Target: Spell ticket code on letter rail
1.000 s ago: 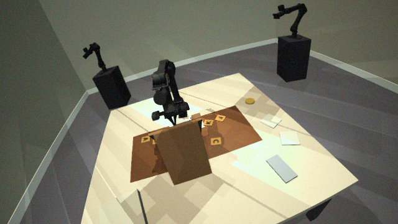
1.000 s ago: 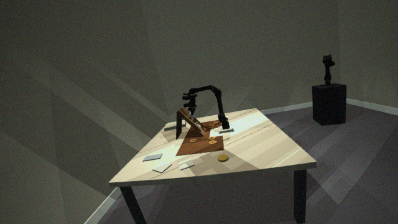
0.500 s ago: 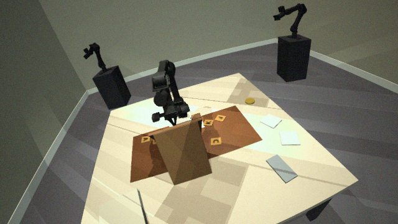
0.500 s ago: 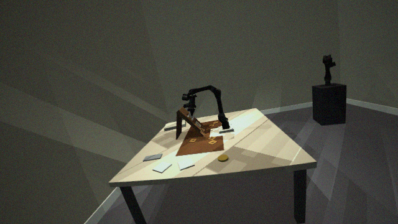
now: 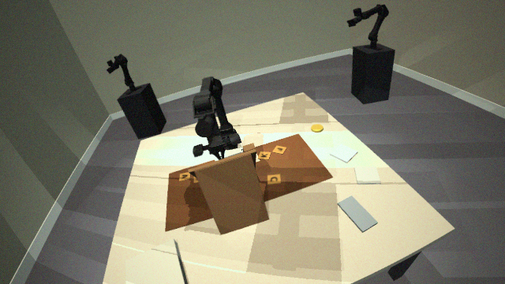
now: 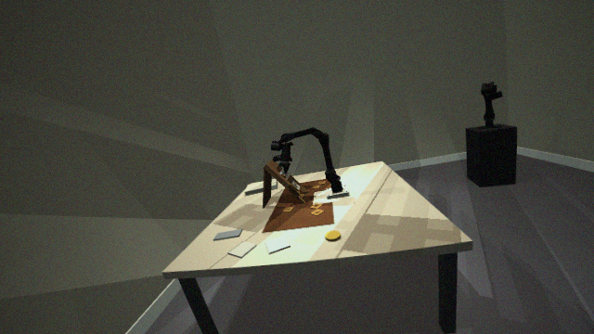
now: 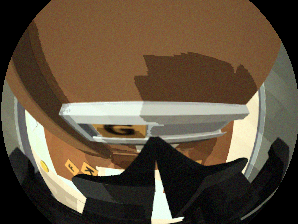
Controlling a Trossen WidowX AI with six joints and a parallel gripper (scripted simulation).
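Right now my gripper tip is 4 cm to the right of the orange tile marked g and 1 cm above it. The rest, counted from my gripper tip: brown mat (19 cm below, 14 cm behind, 3 cm to the left); then white ticket (10 cm below, 4 cm behind, 2 cm to the right); then tile marked c (19 cm to the left, 18 cm below, 4 cm behind).
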